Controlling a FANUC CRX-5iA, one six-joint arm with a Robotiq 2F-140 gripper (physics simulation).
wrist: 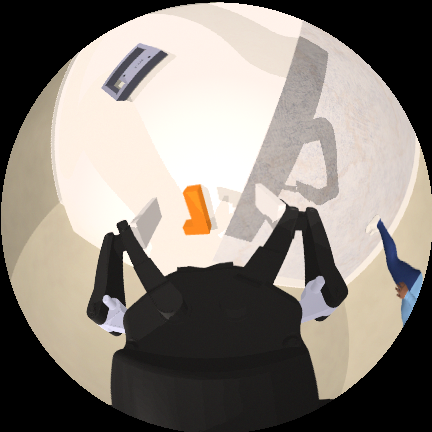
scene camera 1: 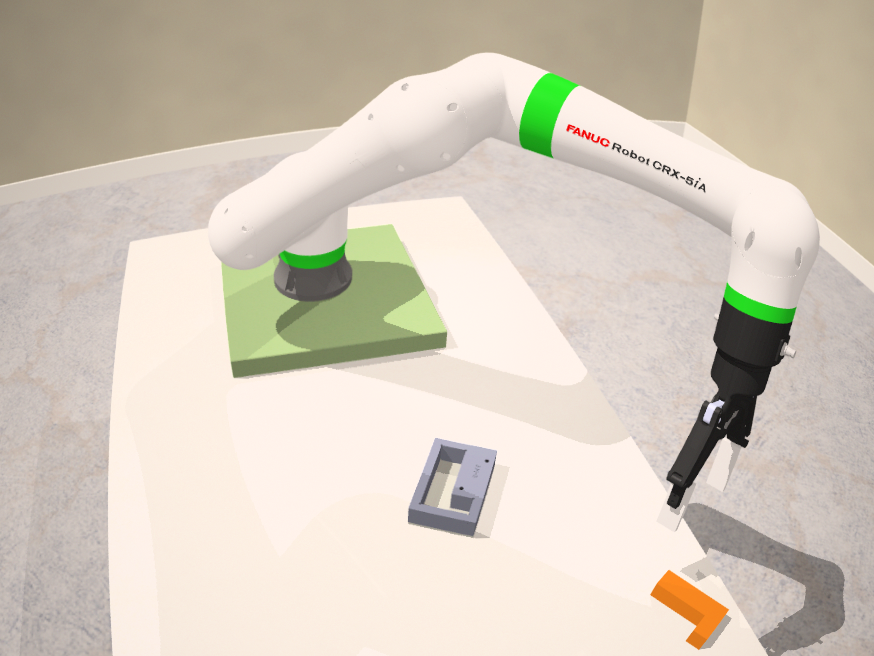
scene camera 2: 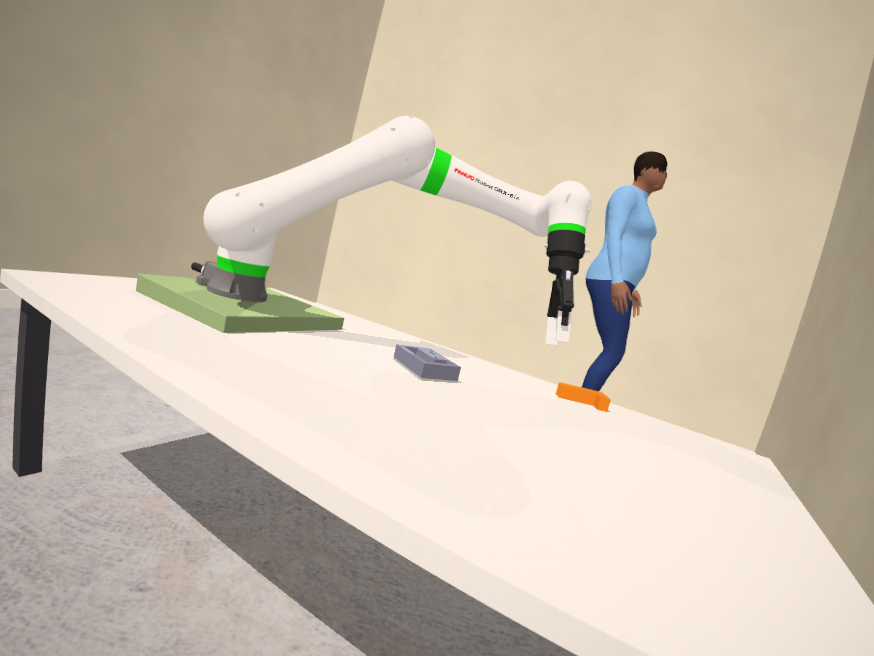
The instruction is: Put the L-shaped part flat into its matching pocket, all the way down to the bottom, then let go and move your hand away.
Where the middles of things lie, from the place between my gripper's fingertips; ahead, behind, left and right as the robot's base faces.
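Orange L-shaped part (scene camera 1: 671, 590): my hand 100 mm above it, 100 mm short of it, 20 mm to the left of it. Grey block with pocket (scene camera 1: 449, 496), from my hand: 100 mm below, 210 mm behind, 250 mm to the right.
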